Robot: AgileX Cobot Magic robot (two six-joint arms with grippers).
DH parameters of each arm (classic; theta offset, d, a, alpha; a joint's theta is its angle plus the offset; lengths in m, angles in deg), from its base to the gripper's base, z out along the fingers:
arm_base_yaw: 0 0.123 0 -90
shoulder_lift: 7.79 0 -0.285 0
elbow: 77.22 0 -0.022 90
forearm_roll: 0 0.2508 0 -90
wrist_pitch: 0 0 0.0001 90
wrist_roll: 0 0.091 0 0
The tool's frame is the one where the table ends.
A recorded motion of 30 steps. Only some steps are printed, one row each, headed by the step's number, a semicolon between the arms.
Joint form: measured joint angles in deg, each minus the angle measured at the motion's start. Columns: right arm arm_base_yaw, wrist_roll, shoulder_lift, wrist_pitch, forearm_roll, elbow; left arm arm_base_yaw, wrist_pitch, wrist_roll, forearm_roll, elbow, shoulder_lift.
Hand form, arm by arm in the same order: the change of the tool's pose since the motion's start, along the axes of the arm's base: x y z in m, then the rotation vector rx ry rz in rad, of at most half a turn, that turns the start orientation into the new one. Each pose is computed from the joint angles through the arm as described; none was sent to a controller.
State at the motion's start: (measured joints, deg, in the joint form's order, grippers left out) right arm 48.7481 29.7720 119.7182 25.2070 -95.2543 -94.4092; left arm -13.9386 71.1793 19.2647 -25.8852 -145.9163 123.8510
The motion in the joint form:
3: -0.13 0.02 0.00 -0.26 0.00 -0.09; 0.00 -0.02 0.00 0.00 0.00 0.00
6: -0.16 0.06 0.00 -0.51 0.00 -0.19; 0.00 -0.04 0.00 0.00 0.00 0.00
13: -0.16 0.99 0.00 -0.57 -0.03 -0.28; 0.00 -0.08 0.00 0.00 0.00 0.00
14: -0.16 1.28 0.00 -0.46 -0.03 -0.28; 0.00 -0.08 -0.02 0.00 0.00 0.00
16: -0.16 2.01 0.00 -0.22 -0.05 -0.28; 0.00 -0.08 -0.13 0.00 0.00 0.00
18: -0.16 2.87 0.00 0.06 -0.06 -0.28; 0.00 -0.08 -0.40 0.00 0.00 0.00
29: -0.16 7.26 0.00 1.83 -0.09 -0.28; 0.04 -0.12 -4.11 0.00 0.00 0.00
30: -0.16 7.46 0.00 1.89 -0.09 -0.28; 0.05 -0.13 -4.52 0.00 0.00 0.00
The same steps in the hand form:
3: 0.0007 -0.0003 0.0004 0.0022 0.0005 0.0019; 0.0000 0.0000 0.0000 -0.0001 -0.0003 0.0001
6: 0.0008 -0.0001 0.0009 0.0048 0.0010 0.0052; 0.0000 0.0000 0.0000 -0.0003 -0.0006 0.0003
13: 0.0009 0.0001 0.0014 0.0202 0.0060 0.0019; 0.0001 0.0000 0.0001 -0.0006 -0.0012 0.0005
14: 0.0009 0.0000 0.0014 0.0244 0.0073 -0.0013; 0.0001 0.0000 0.0001 -0.0008 -0.0010 0.0008
16: 0.0011 -0.0003 0.0015 0.0349 0.0103 -0.0086; 0.0001 0.0000 0.0001 -0.0018 0.0001 0.0019
18: 0.0013 -0.0007 0.0016 0.0474 0.0141 -0.0172; 0.0001 0.0000 0.0001 -0.0045 0.0028 0.0048
29: 0.0025 -0.0032 0.0023 0.1111 0.0303 -0.0665; 0.0002 0.0003 0.0001 -0.0408 0.0387 0.0453
30: 0.0025 -0.0033 0.0023 0.1141 0.0312 -0.0684; 0.0003 0.0004 0.0001 -0.0448 0.0426 0.0499

